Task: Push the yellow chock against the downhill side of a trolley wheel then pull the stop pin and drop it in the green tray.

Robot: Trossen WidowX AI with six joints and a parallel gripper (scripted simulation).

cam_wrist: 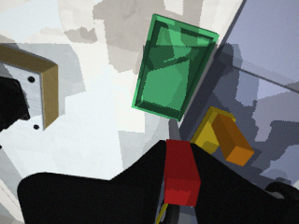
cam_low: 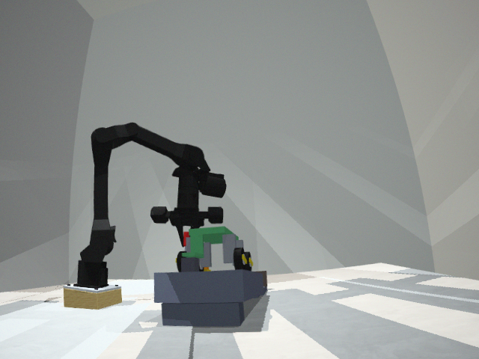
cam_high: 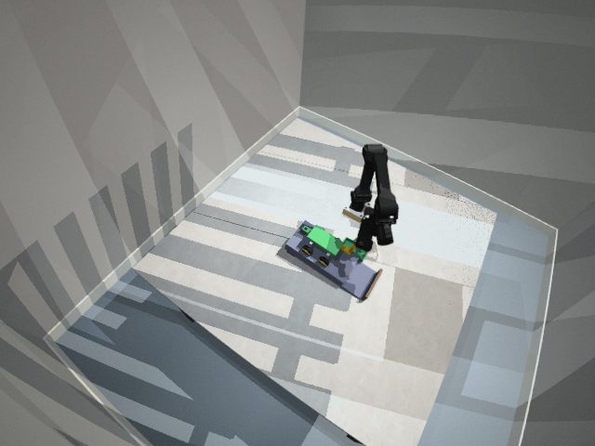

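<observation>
Right now the stop pin is right at my gripper tip. Also, from my gripper tip: green trolley: 9 cm ahead, 12 cm to the right, 2 cm below; green tray: 1 cm behind, 14 cm below; yellow chock: 4 cm ahead, 3 cm to the right, 5 cm below.
</observation>
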